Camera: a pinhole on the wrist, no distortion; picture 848 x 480 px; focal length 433.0 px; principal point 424.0 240.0 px. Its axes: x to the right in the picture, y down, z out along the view. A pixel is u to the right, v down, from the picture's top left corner.
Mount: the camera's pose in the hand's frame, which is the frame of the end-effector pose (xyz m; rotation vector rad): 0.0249 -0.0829 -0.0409 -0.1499 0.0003 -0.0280
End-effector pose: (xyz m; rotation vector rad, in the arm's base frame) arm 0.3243 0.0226 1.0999 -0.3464 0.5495 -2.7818
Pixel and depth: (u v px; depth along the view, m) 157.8 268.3 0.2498
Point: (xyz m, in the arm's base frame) 0.4954 0.0180 1.2702
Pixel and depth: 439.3 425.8 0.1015
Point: 0.3059 0.0174 1.1628
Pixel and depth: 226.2 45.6 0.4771
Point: 0.5909 0.1246 1.5676
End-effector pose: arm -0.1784 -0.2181 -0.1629 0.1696 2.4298 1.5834
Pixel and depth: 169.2 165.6 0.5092
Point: 0.2135 0.1061 -0.3873
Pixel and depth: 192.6 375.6 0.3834
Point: 0.0708 0.0660 -0.1730
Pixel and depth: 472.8 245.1 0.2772
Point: -0.1719 -0.0152 -0.2961
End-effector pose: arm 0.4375 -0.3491 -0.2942 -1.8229 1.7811 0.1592
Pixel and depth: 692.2 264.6 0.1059
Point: 0.5256 -0.4026 -0.3689
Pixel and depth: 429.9 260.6 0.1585
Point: 0.5244 -0.3219 -0.3854
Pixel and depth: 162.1 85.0 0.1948
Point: 0.5905 -0.1964 -0.3458
